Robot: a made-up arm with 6 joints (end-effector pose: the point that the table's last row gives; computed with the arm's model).
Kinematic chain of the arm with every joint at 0, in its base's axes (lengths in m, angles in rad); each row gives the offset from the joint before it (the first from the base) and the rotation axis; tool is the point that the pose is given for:
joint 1: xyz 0 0 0.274 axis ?
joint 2: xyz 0 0 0 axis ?
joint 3: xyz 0 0 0.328 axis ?
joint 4: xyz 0 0 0 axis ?
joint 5: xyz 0.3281 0 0 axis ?
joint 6: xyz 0 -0.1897 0 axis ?
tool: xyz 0 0 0
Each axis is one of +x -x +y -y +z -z.
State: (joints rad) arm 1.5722 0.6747 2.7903 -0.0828 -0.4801 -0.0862
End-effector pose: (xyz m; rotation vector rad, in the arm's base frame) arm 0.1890 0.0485 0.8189 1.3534 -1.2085 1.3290
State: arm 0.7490 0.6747 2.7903 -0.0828 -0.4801 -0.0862
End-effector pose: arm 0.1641 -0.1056 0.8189 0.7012 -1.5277 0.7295
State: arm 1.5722 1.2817 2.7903 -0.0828 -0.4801 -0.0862
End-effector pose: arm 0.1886 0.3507 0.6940 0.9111 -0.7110 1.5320
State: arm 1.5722 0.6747 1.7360 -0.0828 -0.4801 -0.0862
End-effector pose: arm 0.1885 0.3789 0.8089 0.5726 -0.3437 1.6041
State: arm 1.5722 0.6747 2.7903 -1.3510 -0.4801 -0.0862
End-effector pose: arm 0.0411 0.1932 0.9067 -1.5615 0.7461 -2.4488
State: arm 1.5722 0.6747 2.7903 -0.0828 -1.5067 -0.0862
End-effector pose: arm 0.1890 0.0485 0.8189 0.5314 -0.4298 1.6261
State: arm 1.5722 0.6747 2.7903 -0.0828 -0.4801 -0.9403
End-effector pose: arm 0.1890 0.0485 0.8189 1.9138 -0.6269 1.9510
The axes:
joint 1: +z
joint 2: +y
joint 3: -y
joint 4: -x
joint 5: -y
joint 6: -x

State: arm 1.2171 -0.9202 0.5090 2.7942 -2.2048 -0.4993
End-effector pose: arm -0.2638 -0.1996 0.8066 0.7413 0.0320 -1.6530
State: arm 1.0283 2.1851 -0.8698 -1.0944 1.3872 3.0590
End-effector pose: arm 0.0366 -0.1078 0.2245 1.7165 -0.2234 -0.9260
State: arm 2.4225 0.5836 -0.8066 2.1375 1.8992 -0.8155
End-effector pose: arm -0.3659 0.1850 0.2537 0.3050 -0.7059 -1.5316
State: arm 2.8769 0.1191 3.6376 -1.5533 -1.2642 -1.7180
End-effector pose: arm 0.3251 -0.0847 0.6553 -0.0993 0.2435 -1.5249
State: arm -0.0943 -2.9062 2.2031 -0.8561 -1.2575 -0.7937
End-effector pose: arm -0.0931 -0.1161 -0.4029 1.5858 2.2509 -0.9356
